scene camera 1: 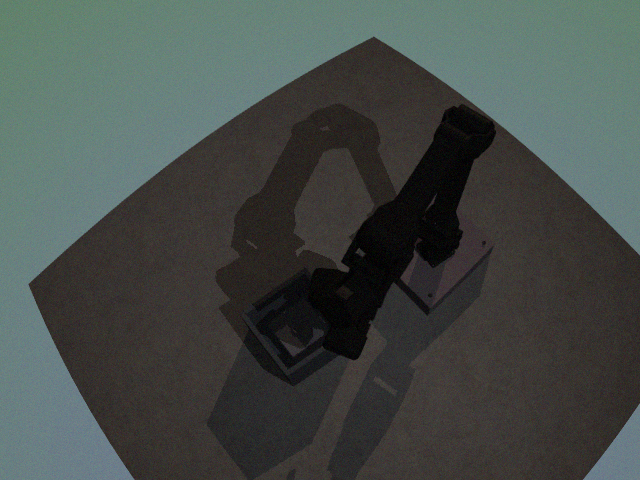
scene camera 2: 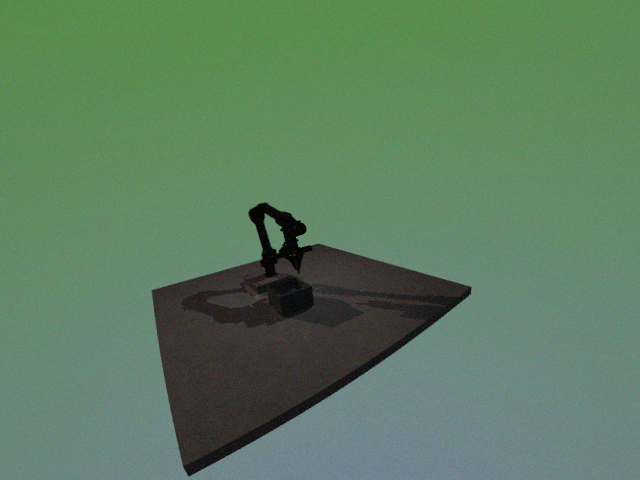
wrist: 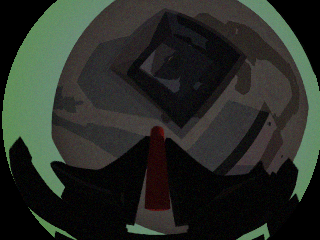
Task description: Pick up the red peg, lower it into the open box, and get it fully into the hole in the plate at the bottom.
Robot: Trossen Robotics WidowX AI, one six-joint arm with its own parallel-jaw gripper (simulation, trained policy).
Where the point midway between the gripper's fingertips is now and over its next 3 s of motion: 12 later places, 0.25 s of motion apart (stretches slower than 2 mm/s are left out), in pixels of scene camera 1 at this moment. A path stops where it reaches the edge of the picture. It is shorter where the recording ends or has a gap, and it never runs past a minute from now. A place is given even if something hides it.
The gripper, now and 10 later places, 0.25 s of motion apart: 347, 330; 331, 325; 318, 321; 308, 319; 302, 320; 300, 321; 298, 323; 292, 324; 284, 324; 280, 323; 281, 321
